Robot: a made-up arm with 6 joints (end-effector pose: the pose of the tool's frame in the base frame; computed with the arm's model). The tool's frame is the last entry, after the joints.
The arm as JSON. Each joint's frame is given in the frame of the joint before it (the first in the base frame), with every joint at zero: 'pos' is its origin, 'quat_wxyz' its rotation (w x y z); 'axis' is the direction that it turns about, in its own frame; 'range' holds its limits. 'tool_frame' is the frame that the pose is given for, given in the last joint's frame.
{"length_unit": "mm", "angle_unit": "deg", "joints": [
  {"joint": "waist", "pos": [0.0, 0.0, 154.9], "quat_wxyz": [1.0, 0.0, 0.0, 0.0], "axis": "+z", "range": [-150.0, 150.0]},
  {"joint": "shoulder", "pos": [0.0, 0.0, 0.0], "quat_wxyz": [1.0, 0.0, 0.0, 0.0], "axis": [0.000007, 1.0, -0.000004], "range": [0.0, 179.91]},
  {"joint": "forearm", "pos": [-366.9, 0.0, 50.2], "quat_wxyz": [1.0, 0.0, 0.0, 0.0], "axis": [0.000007, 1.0, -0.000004], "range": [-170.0, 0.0]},
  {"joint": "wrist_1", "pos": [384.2, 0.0, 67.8], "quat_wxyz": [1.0, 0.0, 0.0, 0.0], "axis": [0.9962, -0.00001, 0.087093], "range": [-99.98, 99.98]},
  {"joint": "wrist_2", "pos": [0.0, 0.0, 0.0], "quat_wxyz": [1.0, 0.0, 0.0, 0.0], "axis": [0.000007, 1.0, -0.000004], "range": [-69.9, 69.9]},
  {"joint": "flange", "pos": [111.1, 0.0, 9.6], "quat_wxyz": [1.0, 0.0, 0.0, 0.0], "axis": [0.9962, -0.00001, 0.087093], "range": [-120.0, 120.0]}
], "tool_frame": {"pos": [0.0, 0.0, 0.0], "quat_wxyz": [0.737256, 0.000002, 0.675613, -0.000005]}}
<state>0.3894 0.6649 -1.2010 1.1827 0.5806 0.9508</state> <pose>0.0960 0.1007 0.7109 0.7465 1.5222 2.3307</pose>
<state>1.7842 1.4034 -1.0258 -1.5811 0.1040 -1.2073</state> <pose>-0.0896 0.4684 0.4148 -1.5084 -1.2117 -0.7821</pose>
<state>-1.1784 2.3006 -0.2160 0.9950 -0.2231 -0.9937</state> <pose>0.0266 -0.1182 -0.0776 -1.5034 -2.3467 -0.0226</pose>
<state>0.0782 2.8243 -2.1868 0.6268 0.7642 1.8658</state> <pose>0.7434 0.1037 -0.0479 -2.4893 -1.2793 -0.6850</pose>
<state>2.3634 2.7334 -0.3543 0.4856 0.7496 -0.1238</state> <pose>-0.0401 -0.0103 -0.0768 1.6149 -1.2264 1.5619</pose>
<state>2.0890 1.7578 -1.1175 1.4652 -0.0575 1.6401</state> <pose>-0.2725 0.4906 0.2730 -1.1004 -1.9037 -0.6937</pose>
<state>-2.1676 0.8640 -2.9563 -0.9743 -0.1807 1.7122</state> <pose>0.3071 0.4227 0.8495 -0.7885 0.0668 -1.4075</pose>
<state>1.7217 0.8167 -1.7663 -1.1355 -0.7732 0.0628</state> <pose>-0.0647 -0.0439 0.8940 -0.3079 -0.6493 0.8060</pose>
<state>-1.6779 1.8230 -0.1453 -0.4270 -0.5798 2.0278</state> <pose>0.0016 -0.2217 0.0140 2.6027 -0.1819 0.2950</pose>
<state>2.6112 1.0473 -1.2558 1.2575 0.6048 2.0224</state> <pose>-0.3025 0.1074 0.6516 0.0097 -1.4989 0.0586</pose>
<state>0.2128 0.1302 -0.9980 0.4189 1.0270 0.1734</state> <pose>-0.0631 0.0261 0.5859 -0.1303 1.6478 0.7549</pose>
